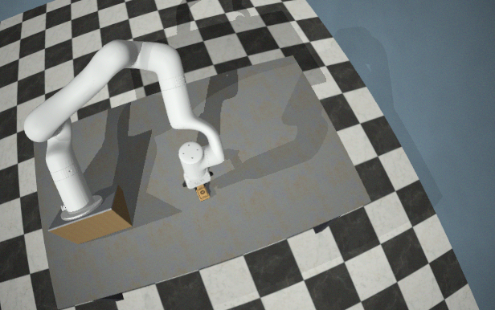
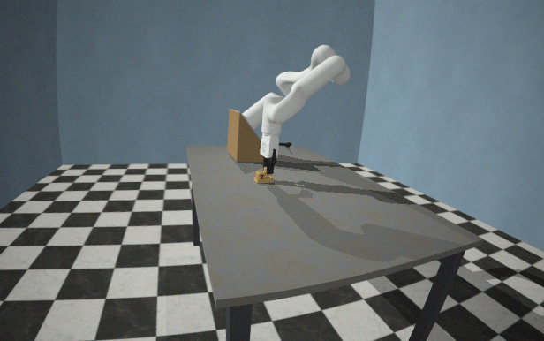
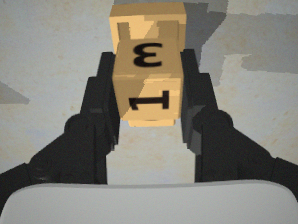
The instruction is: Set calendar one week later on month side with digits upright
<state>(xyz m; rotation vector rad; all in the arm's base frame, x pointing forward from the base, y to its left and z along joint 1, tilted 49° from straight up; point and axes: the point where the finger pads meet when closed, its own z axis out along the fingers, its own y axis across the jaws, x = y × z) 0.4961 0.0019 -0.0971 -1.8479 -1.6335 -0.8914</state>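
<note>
Right now my hand is 2 cm to the left of the tray and 5 cm above it.
</note>
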